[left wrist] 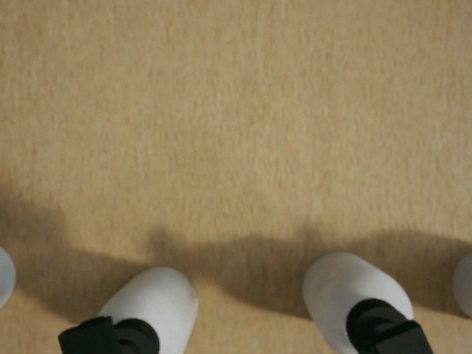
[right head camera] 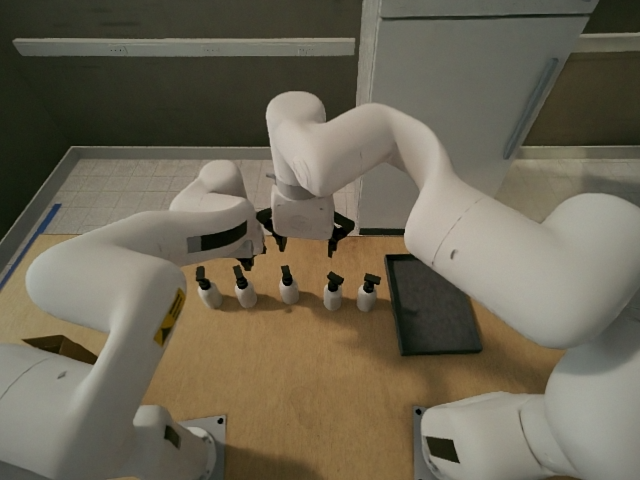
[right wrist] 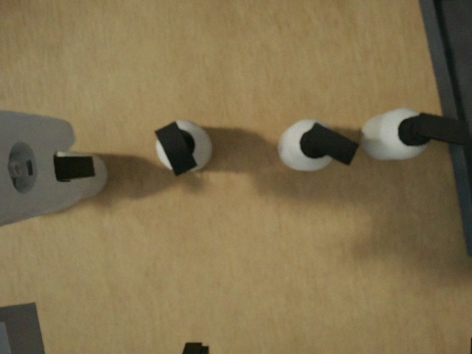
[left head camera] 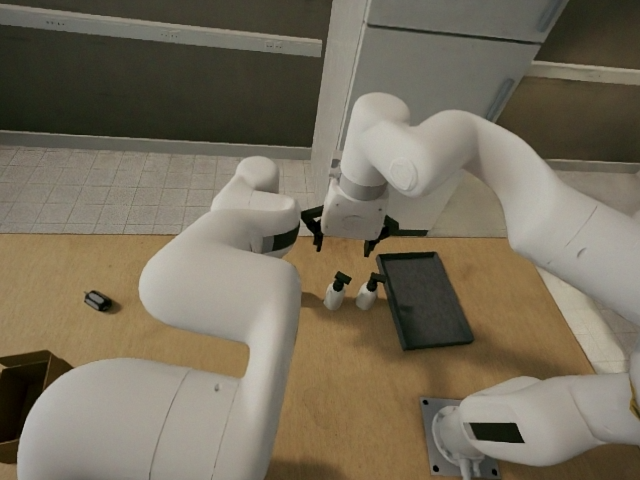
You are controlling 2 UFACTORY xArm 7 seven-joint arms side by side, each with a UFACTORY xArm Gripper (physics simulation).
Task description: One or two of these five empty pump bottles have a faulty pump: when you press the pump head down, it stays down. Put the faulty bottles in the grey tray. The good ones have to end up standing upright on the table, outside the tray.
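Frame: origin at the left arm's base, x ahead, y left, z up, level; millimetres.
Where they show: left gripper, fingertip midpoint: (right head camera: 248, 266); right gripper, fingertip midpoint: (right head camera: 307, 248) (left head camera: 342, 248); left arm's base at its link origin: (right head camera: 187, 460); right arm's base at its link origin: (left head camera: 458, 435).
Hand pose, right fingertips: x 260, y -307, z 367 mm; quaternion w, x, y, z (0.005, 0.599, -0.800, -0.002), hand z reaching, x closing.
Note:
Each offset is from my right fingertips to the top centre of the thing.
Five white bottles with black pump heads stand upright in a row in the right head view: the leftmost bottle @(dx +126, dy +273, dz -227 mm) (right head camera: 210, 297), the second @(dx +116, dy +175, dz -227 mm) (right head camera: 246, 295), the middle (right head camera: 289, 291) (right wrist: 202, 150), the fourth @(dx +74, dy -64, dz -227 mm) (right head camera: 332, 298) (left head camera: 333, 298) (right wrist: 302, 157) and the rightmost @(dx +58, dy -156, dz -227 mm) (right head camera: 366, 299) (left head camera: 366, 299) (right wrist: 385, 137). The grey tray @(dx +38, dy -328, dz -337 mm) (left head camera: 438, 344) (right head camera: 439, 352) (right wrist: 433, 55) is empty, beside the rightmost. Whether a pump head is stuck down is unclear. My left gripper (right head camera: 247, 263) looks shut and empty near the second bottle's head; the arm partly hides it. My right gripper (left head camera: 342, 249) (right head camera: 306, 248) is open and empty, above and behind the row.
An open cardboard box @(dx -75, dy +607, dz -216 mm) (left head camera: 49, 361) (right head camera: 62, 347) is at the left edge. A small dark object @(dx +183, dy +544, dz -333 mm) (left head camera: 97, 300) lies on the table's left. The left arm (left head camera: 222, 289) (right head camera: 144, 279) hides three bottles in the left head view. The right arm (right head camera: 496, 242) partly covers the tray.

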